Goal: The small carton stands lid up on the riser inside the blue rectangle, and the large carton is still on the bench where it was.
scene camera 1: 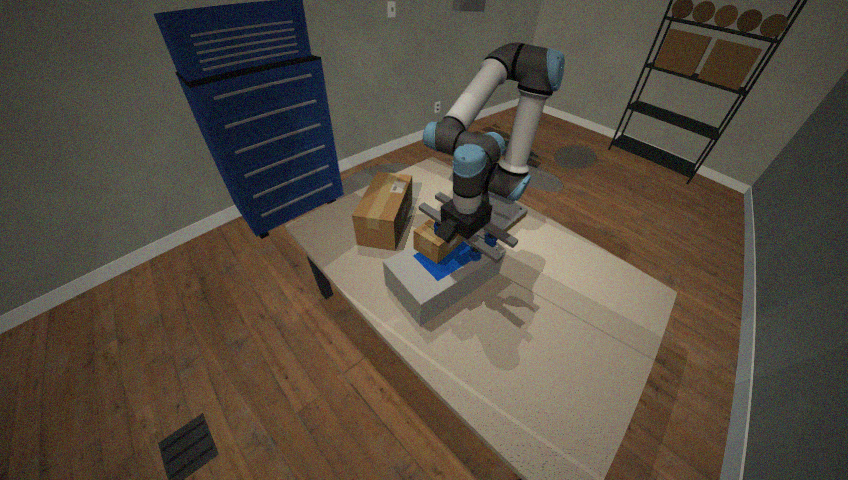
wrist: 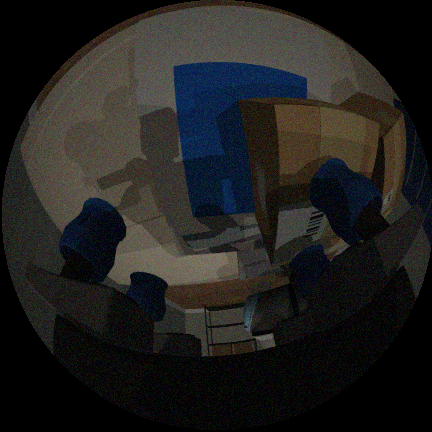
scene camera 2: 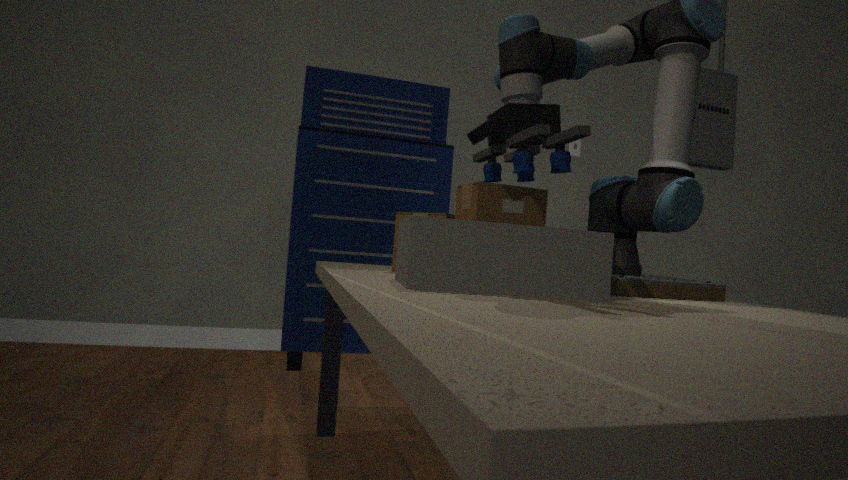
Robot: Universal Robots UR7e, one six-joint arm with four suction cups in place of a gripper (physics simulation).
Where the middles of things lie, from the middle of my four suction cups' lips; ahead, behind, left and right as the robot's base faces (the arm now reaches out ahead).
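Small carton [scene camera 2: 478, 201]: 9 cm to the right of my suction cup, 1 cm behind it, 6 cm below it; going by their middles, it is the nearest to my suction cup of the things named here. Grey riser [scene camera 1: 425, 289]: 4 cm to the right of my suction cup, 2 cm ahead of it, 16 cm below it. Large carton [scene camera 1: 379, 219]: 40 cm to the right of my suction cup, 8 cm behind it, 15 cm below it; going by their middles, it is the farthest from my suction cup of the things named here.
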